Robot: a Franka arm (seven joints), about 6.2 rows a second.
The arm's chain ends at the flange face. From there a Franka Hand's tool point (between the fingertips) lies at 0.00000 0.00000 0.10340 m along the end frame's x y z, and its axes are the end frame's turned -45 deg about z.
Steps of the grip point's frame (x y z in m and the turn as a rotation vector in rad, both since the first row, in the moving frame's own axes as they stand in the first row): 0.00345, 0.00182, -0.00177, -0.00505, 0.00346, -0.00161; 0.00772, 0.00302, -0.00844, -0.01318, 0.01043, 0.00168; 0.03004, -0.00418, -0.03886, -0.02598, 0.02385, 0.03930; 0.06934, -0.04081, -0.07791, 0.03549, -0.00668, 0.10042
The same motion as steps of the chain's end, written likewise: 0.00310, -0.00127, -0.00177, -0.00112, 0.00602, -0.00161; 0.00587, -0.00353, -0.00843, -0.00194, 0.01669, 0.00168; 0.01465, -0.02442, -0.03880, -0.00151, 0.03524, 0.03930; 0.02315, -0.07563, -0.07784, 0.02037, -0.02982, 0.10042
